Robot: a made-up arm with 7 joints. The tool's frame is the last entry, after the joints.
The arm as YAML. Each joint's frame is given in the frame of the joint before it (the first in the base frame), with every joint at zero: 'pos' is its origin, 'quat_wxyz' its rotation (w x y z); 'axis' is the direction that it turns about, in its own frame. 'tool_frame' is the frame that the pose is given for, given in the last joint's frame.
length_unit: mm
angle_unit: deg
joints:
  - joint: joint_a
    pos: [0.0, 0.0, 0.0]
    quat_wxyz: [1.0, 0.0, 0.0, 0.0]
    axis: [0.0, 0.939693, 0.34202]
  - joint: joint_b
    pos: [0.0, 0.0, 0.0]
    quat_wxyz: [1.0, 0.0, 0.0, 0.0]
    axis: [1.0, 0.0, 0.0]
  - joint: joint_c
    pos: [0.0, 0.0, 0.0]
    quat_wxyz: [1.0, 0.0, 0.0, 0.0]
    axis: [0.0, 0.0, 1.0]
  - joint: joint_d
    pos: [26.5, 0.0, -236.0]
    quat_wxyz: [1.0, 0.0, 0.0, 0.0]
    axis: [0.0, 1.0, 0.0]
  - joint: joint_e
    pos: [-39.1, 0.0, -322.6]
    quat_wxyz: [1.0, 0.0, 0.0, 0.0]
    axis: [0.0, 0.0, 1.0]
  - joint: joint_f
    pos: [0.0, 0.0, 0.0]
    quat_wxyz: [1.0, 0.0, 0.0, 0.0]
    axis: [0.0, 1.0, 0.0]
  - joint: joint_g
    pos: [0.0, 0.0, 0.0]
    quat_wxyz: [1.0, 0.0, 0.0, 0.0]
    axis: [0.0, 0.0, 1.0]
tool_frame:
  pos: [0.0, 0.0, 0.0]
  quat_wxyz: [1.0, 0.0, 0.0, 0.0]
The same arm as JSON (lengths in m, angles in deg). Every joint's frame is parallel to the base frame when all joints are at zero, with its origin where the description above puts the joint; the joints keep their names.
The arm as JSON. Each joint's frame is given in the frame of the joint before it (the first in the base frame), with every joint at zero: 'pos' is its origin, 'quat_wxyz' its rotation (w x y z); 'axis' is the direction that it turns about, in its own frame. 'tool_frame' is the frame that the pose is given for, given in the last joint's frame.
{"length_unit": "m", "angle_unit": "deg", "joints": [
  {"joint": "joint_a", "pos": [0.0, 0.0, 0.0], "quat_wxyz": [1.0, 0.0, 0.0, 0.0], "axis": [0.0, 0.9397, 0.342]},
  {"joint": "joint_b", "pos": [0.0, 0.0, 0.0], "quat_wxyz": [1.0, 0.0, 0.0, 0.0], "axis": [1.0, 0.0, 0.0]},
  {"joint": "joint_c", "pos": [0.0, 0.0, 0.0], "quat_wxyz": [1.0, 0.0, 0.0, 0.0], "axis": [0.0, 0.0, 1.0]},
  {"joint": "joint_d", "pos": [0.0265, 0.0, -0.236], "quat_wxyz": [1.0, 0.0, 0.0, 0.0], "axis": [0.0, 1.0, 0.0]},
  {"joint": "joint_e", "pos": [-0.0391, 0.0, -0.3226], "quat_wxyz": [1.0, 0.0, 0.0, 0.0], "axis": [0.0, 0.0, 1.0]},
  {"joint": "joint_f", "pos": [0.0, 0.0, 0.0], "quat_wxyz": [1.0, 0.0, 0.0, 0.0], "axis": [0.0, 1.0, 0.0]},
  {"joint": "joint_g", "pos": [0.0, 0.0, 0.0], "quat_wxyz": [1.0, 0.0, 0.0, 0.0], "axis": [0.0, 0.0, 1.0]}
], "tool_frame": {"pos": [0.0, 0.0, 0.0], "quat_wxyz": [1.0, 0.0, 0.0, 0.0]}}

